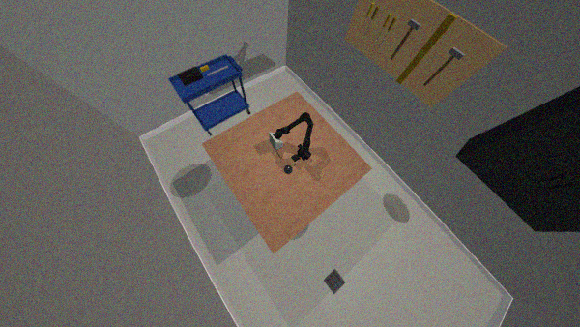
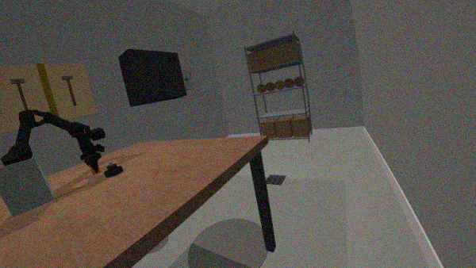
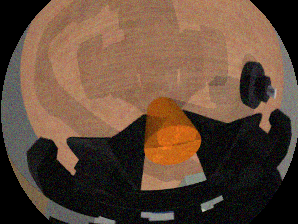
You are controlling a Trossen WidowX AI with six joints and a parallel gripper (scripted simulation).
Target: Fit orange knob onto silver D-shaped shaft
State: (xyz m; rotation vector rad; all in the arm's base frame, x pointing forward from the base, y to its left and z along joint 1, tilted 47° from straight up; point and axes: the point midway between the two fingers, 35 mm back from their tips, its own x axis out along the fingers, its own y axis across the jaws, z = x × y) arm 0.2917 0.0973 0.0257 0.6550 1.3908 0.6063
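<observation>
Right now my gripper tip is 4 cm short of the dark round pedestal, 17 cm to the left of it and 2 cm below it. Also, from my gripper tip: orange knob 3 cm above.
</observation>
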